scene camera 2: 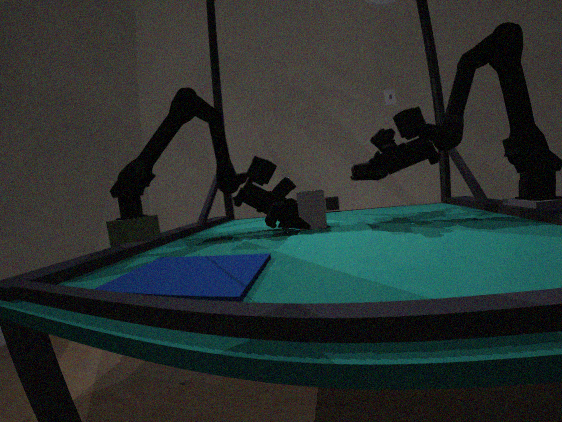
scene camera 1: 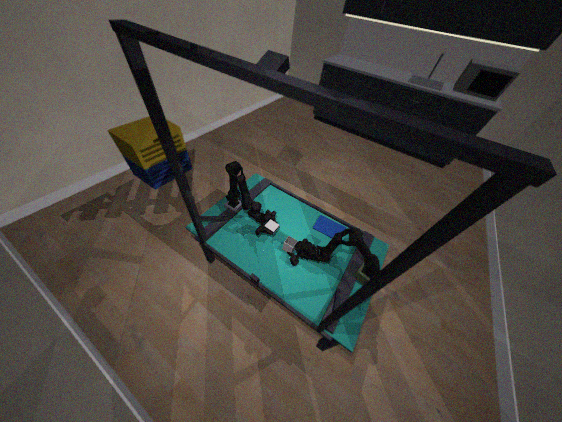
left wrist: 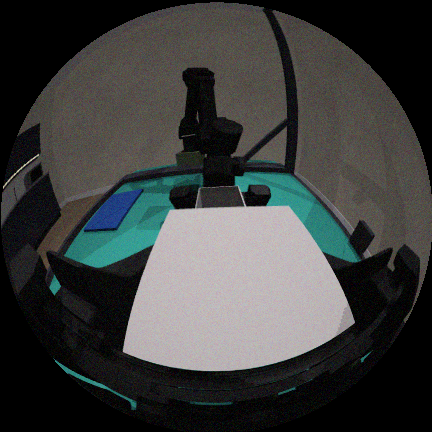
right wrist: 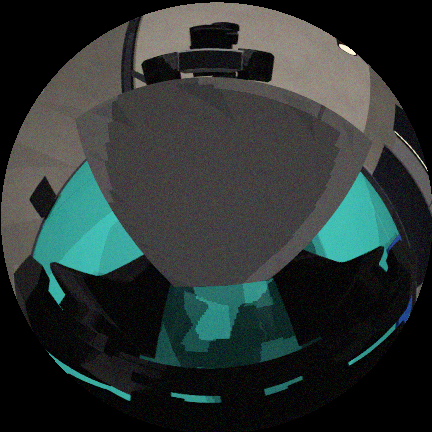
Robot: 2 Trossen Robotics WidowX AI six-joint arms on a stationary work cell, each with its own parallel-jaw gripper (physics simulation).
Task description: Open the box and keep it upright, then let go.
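Frame: origin at the left arm's base, x down, y back, z left, level; centimetres.
Seen in the pictures: left gripper, between the fingertips: (scene camera 2: 352,177) (scene camera 1: 276,231) (left wrist: 229,242) (right wrist: 210,67); right gripper, between the fingertips: (scene camera 2: 311,225) (scene camera 1: 289,249) (right wrist: 219,245); left arm's base, origin of its link: (scene camera 2: 537,198) (scene camera 1: 233,203); right arm's base, origin of its link: (scene camera 2: 132,218) (scene camera 1: 368,271) (left wrist: 189,149).
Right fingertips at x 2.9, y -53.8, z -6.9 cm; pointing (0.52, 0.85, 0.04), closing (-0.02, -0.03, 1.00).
Observation:
Pixels of each thing's top centre, then the offset from my right fingertips to it. Level surfaces: height alone.
- grey box, centre of its top: (right wrist: 230,83) (left wrist: 219,196) (scene camera 2: 310,190) (scene camera 1: 290,241) dx -9.0, dy +0.6, dz +0.0 cm
- white lid, centre of its top: (left wrist: 241,255) (right wrist: 209,51) (scene camera 2: 366,162) (scene camera 1: 271,225) dx -14.8, dy +15.3, dz -0.3 cm
- flat blue panel, centre of its top: (scene camera 2: 187,271) (left wrist: 112,206) (scene camera 1: 329,227) dx -0.4, dy -15.2, dz +32.5 cm
- turquoise table, height of its surface: dx +0.4 cm
The grey box (scene camera 1: 289,244) (scene camera 2: 312,210) (right wrist: 225,180) stands upright on the table; its open top (left wrist: 220,190) shows in the left wrist view. My right gripper (scene camera 1: 295,249) (scene camera 2: 301,224) (right wrist: 219,245) is shut on the box low at its sides. The white lid (scene camera 1: 272,226) (left wrist: 225,295) is off the box and apart from it. It also shows dark and edge-on in the right wrist view (right wrist: 210,60). My left gripper (scene camera 1: 269,224) (scene camera 2: 357,172) (left wrist: 229,242) is shut on the lid and holds it above the table, to the box's upper left in scene camera 1. The lid is hard to make out in scene camera 2.
A flat blue panel (scene camera 1: 329,226) (scene camera 2: 192,275) (left wrist: 114,211) lies on the turquoise table (scene camera 1: 235,244) (scene camera 2: 415,265) near the right arm. Dark rails edge the table, and a tall dark frame (scene camera 1: 145,85) rises over it. Yellow and blue crates (scene camera 1: 150,142) stand on the floor.

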